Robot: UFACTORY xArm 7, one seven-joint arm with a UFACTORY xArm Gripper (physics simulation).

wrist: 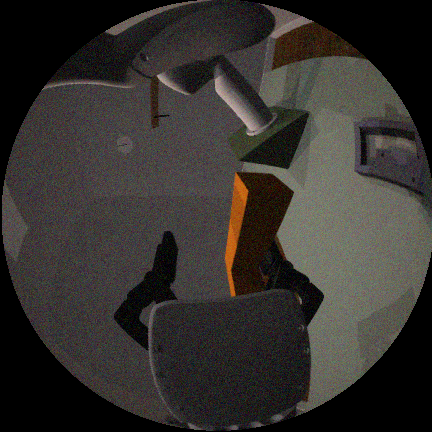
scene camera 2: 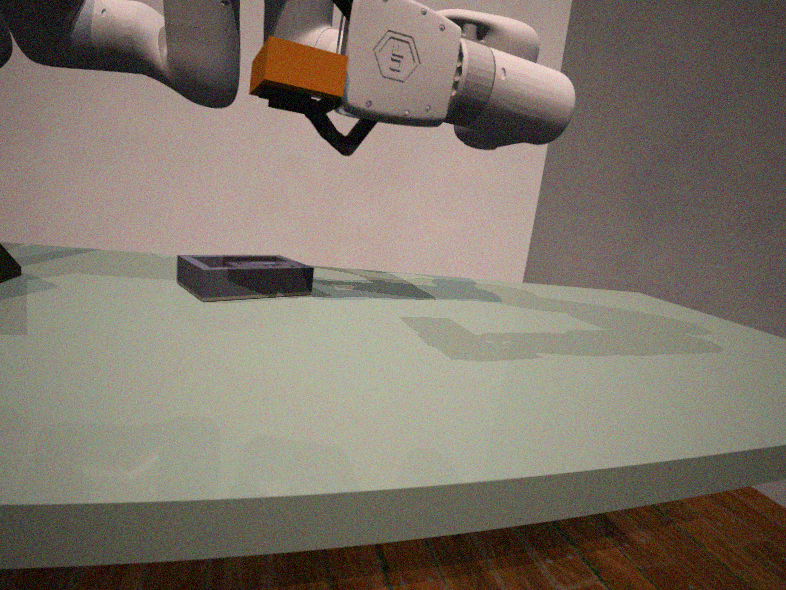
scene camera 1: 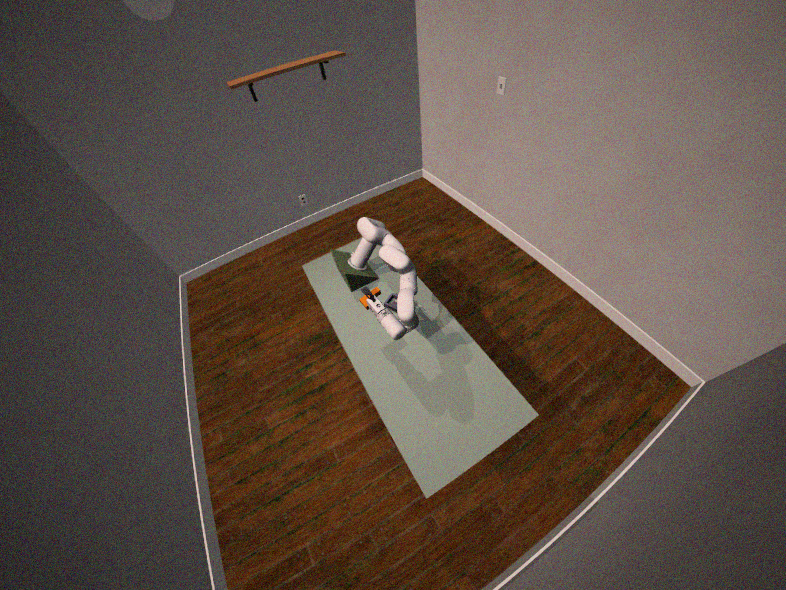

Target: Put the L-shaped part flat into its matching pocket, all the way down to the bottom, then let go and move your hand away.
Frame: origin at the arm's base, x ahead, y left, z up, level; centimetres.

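Seen in the pictures: gripper, between the fingertips: (wrist: 216,237) (scene camera 2: 266,32) (scene camera 1: 365,293); arm's base, origin of its link: (wrist: 262,124) (scene camera 1: 356,264).
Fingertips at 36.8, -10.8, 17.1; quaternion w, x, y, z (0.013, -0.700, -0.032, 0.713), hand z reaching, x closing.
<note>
Offsets run from my fingertips to a thing's top centre, as dx, dy, dz. Level surfaces: height alone.
The orange L-shaped part {+2.6, +1.7, -0.7} (scene camera 1: 365,301) (scene camera 2: 297,66) (wrist: 257,225) is up in the air, high above the table. It rests against one finger of my gripper (scene camera 1: 371,297) (wrist: 219,247), the right one in the wrist view. The fingers stand wide apart, and the other finger is well clear of the part, so the gripper is open. The dark grey pocket block {+0.3, +16.6, -21.5} (scene camera 2: 256,285) (wrist: 387,125) lies flat on the pale green table {dz -25.2} (scene camera 1: 449,410) (scene camera 2: 391,410) (wrist: 354,241). It is to the left of and far below the part in the scene camera 2 view. I cannot make out the block in the scene camera 1 view.
The arm's dark green base plate (scene camera 1: 356,274) (wrist: 270,141) stands on the table near the far end. The white arm links (scene camera 2: 502,88) hang over the table. A wooden floor (scene camera 1: 274,410) surrounds the table, and a wall shelf (scene camera 1: 285,68) is far off.
</note>
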